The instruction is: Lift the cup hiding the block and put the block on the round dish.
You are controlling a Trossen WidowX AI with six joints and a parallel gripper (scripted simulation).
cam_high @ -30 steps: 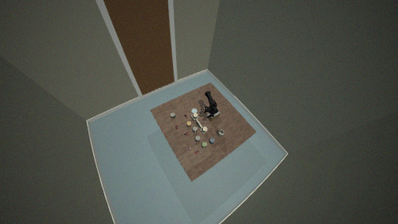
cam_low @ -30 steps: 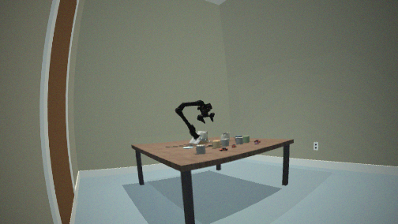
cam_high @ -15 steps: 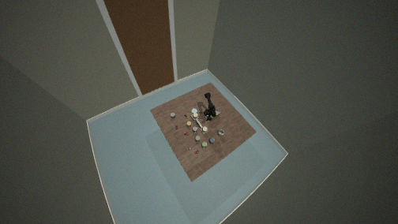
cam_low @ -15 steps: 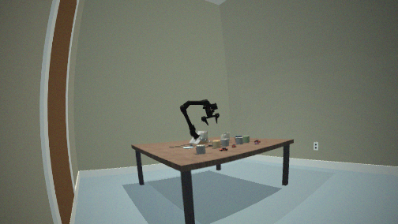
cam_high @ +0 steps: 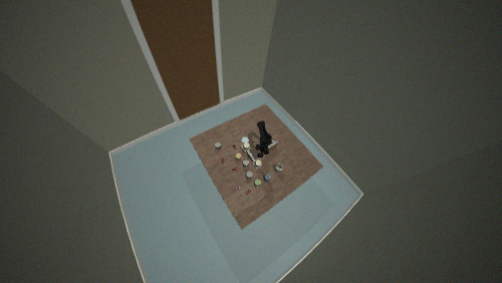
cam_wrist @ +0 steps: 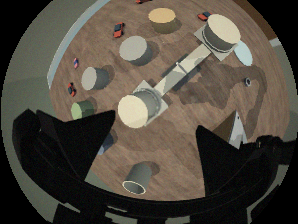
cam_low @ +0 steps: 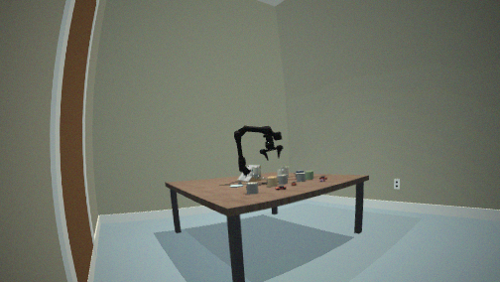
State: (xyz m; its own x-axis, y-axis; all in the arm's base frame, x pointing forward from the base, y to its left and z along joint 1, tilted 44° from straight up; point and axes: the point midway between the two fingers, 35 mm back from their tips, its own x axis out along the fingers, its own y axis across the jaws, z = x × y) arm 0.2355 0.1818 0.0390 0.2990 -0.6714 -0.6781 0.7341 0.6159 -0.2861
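The pale green block is 14 cm below my gripper tip, 5 cm to the left of it and 3 cm ahead of it. From my gripper tip the other things lie so: round dish: 33 cm to the right, 18 cm below, 2 cm behind.
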